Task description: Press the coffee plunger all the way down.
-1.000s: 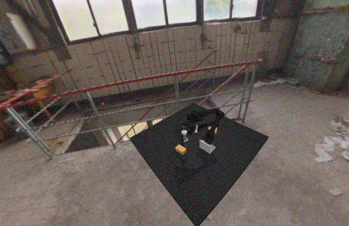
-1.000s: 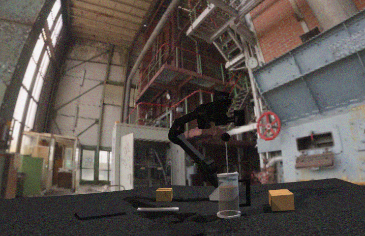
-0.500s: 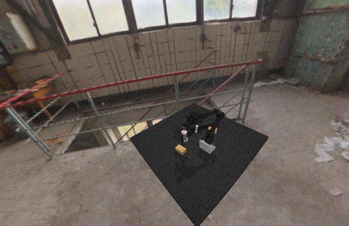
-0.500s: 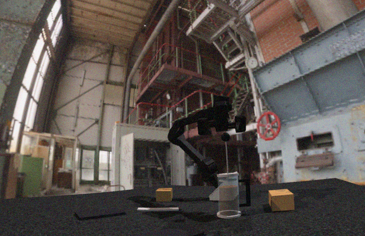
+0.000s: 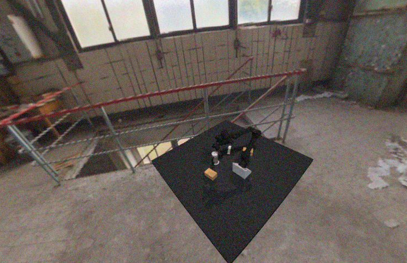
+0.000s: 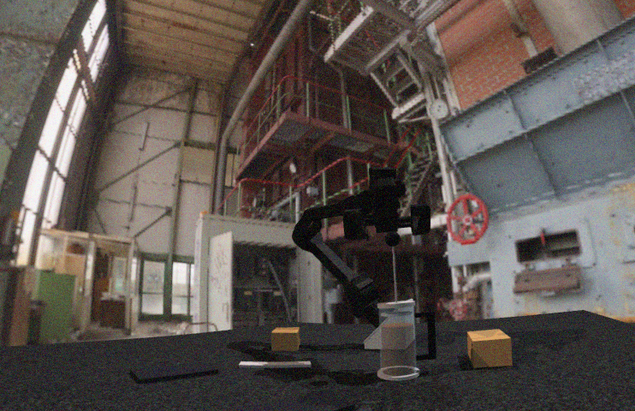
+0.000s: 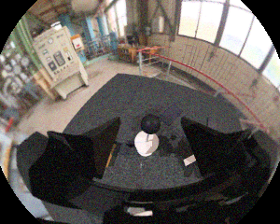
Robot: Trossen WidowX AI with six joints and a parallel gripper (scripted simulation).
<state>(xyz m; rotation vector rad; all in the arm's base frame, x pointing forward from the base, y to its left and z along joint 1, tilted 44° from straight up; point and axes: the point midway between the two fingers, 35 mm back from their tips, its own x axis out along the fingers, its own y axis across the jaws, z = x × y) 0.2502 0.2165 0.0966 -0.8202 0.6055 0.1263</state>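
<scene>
Right now the glass coffee press is 10 mm behind my gripper tip, 10 mm to the left of it and 140 mm below it.
</scene>
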